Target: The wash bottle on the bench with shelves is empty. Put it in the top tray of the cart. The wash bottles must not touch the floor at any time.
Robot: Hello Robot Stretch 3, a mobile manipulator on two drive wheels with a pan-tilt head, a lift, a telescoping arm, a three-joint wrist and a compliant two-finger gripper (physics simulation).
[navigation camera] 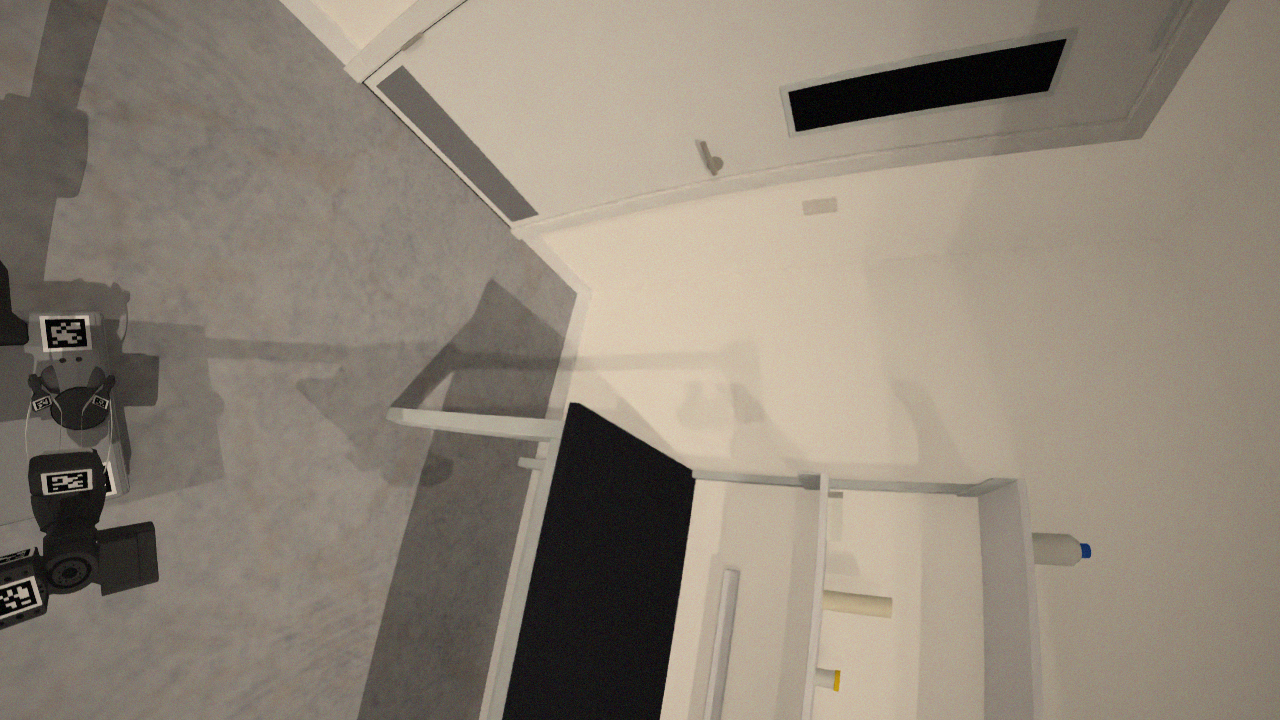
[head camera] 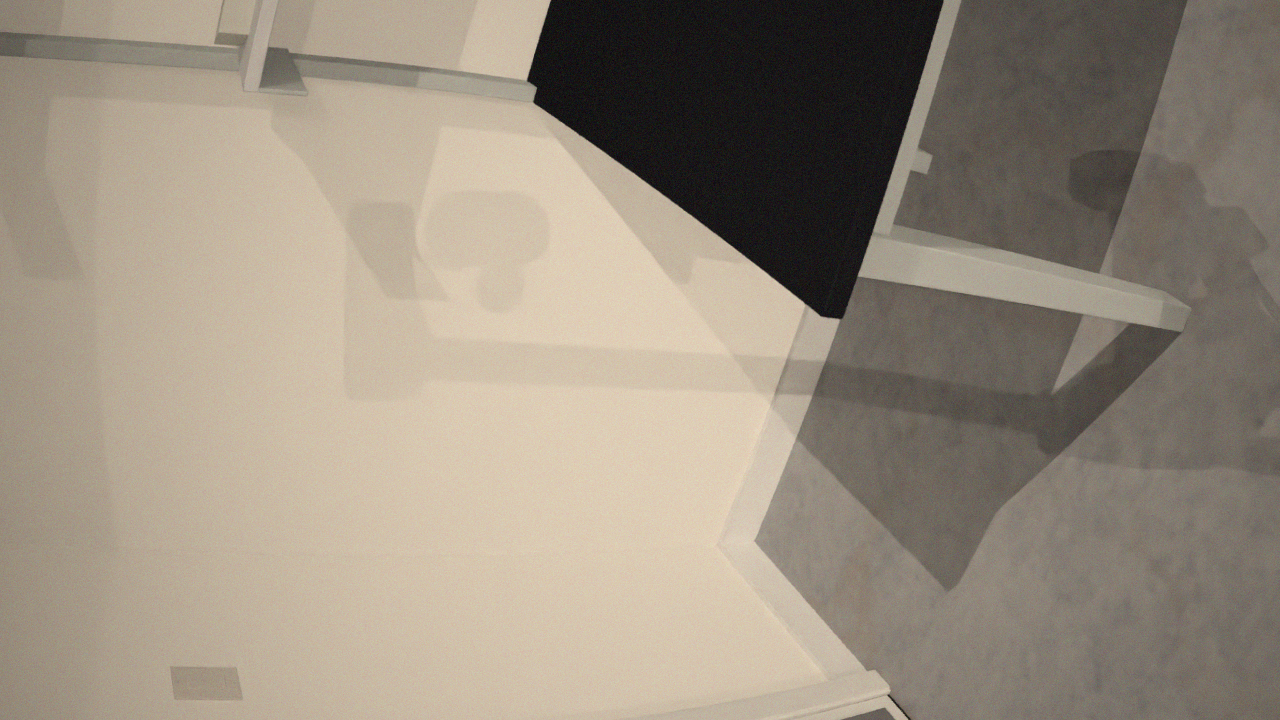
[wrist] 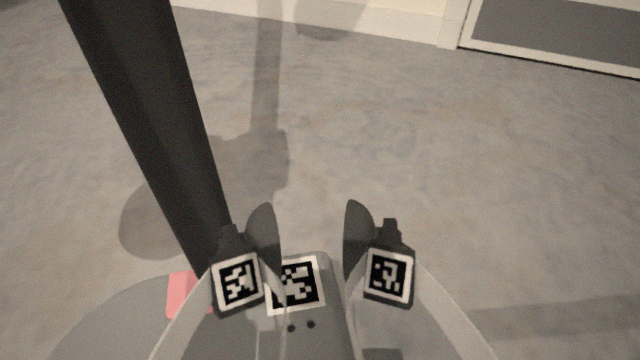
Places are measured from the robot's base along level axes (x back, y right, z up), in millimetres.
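Pixels of known places: gripper, fingertip midpoint: (navigation camera: 74, 368); robot's base, link origin: (navigation camera: 80, 404).
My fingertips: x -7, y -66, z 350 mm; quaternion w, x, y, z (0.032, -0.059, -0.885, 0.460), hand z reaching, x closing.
Note:
Ahead of a thing's pixels: the offset from my fingertips to its top centre. "spot": to the spot under its first point.
The bench with shelves (head camera: 725, 143) (navigation camera: 599, 573) has a black top and a pale frame. In the navigation view, a whitish bottle {dx -1103, dy +597, dz +1504 mm} (navigation camera: 1056, 548) with a blue cap stands on its uppermost shelf; whether it has a wash bottle's spout cannot be seen. My gripper (navigation camera: 72, 385) (wrist: 309, 228) is open and empty, above the robot's base and well away from the bench. The cart does not show in these views.
A pale bench leg {spot: dx -667, dy +215, dz +120 mm} (head camera: 1020, 277) (navigation camera: 474, 424) reaches out over the floor. A beige cylinder {dx -1049, dy +768, dz +1047 mm} (navigation camera: 859, 604) and a yellow-capped container {dx -928, dy +923, dz +929 mm} (navigation camera: 827, 678) stand on the lower shelf. A white door (navigation camera: 626, 107) is in the wall beyond the room's corner. A dark mast (wrist: 145, 125) crosses the wrist view.

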